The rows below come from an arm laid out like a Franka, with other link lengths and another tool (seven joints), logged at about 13 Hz.
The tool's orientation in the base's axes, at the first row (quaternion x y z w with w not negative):
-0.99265 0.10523 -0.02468 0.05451
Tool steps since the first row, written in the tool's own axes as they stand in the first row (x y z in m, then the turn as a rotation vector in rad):
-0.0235 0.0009 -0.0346 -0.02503 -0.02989 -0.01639
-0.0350 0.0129 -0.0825 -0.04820 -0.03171 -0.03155
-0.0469 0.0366 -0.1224 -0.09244 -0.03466 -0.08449
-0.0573 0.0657 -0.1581 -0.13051 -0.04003 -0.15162
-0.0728 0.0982 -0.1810 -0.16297 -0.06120 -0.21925
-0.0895 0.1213 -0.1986 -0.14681 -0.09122 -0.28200
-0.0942 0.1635 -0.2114 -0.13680 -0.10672 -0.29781
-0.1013 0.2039 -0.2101 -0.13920 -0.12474 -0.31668
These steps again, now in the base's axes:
-0.0252 0.0005 0.0334 -0.01927 0.03266 0.01872
-0.0418 -0.0136 0.0791 -0.04244 0.03777 0.03311
-0.0608 -0.0383 0.1156 -0.08824 0.04454 0.08435
-0.0791 -0.0680 0.1474 -0.12837 0.05090 0.15018
-0.1023 -0.0987 0.1658 -0.15980 0.07138 0.21851
-0.1244 -0.1194 0.1801 -0.14162 0.09067 0.28482
-0.1385 -0.1608 0.1878 -0.12960 0.10199 0.30265
-0.1537 -0.1984 0.1817 -0.12937 0.11807 0.32334

